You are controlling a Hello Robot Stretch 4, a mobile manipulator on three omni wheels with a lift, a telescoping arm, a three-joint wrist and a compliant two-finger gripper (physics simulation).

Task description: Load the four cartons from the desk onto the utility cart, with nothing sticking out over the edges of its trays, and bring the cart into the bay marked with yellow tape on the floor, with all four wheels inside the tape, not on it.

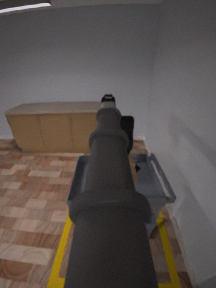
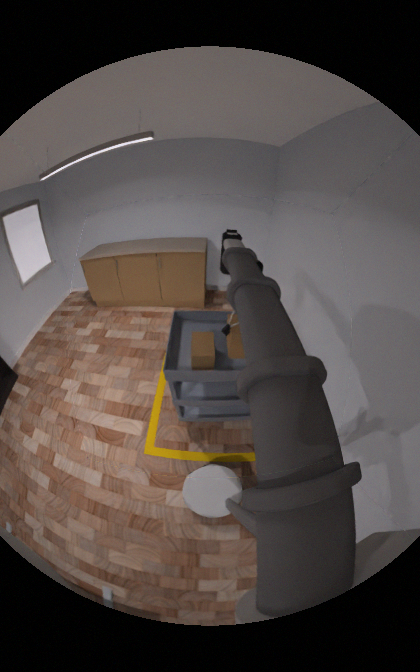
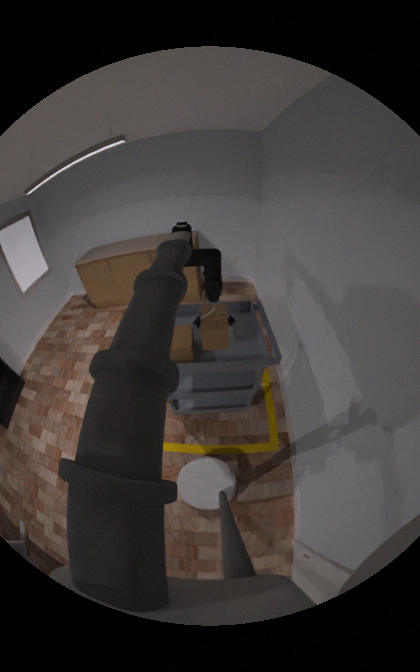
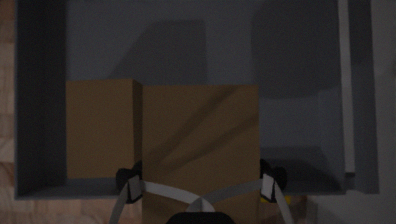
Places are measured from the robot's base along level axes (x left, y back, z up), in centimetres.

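Where they show: gripper, fingertip midpoint: [image 4: 201, 173].
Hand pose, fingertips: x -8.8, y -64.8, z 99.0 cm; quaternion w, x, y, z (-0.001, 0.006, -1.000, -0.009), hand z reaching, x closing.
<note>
Each offset is from my fingertips to the top centre of the thing.
My gripper [image 3: 214, 320] [image 4: 201, 173] is shut on a brown carton {dx +0.0, dy -1.2, dz +4.5 cm} [image 2: 235, 345] [image 3: 215, 337] [image 4: 200, 125], with a fingertip on each side. It holds the carton over the top tray of the grey utility cart [image 1: 75, 187] [image 2: 200, 376] [image 3: 220, 367] [image 4: 80, 193]. A second brown carton {dx +16.6, dy -4.5, dz -10.6 cm} [image 2: 203, 350] [image 3: 185, 342] [image 4: 100, 130] stands inside that tray, left of the held one. Yellow tape [image 1: 62, 250] [image 2: 200, 456] [image 3: 225, 448] runs on the floor in front of the cart and along its sides. The wheels cannot be made out. The desk and two other cartons do not show.
My arm [image 1: 110, 240] [image 2: 300, 425] [image 3: 125, 425] hides part of the cart. A wall [image 1: 192, 125] [image 2: 380, 350] [image 3: 340, 250] stands close on the right. A wooden cabinet [image 1: 55, 132] [image 2: 140, 280] [image 3: 120, 280] stands behind. A white disc [image 2: 212, 490] [image 3: 205, 482] is near the tape's front.
</note>
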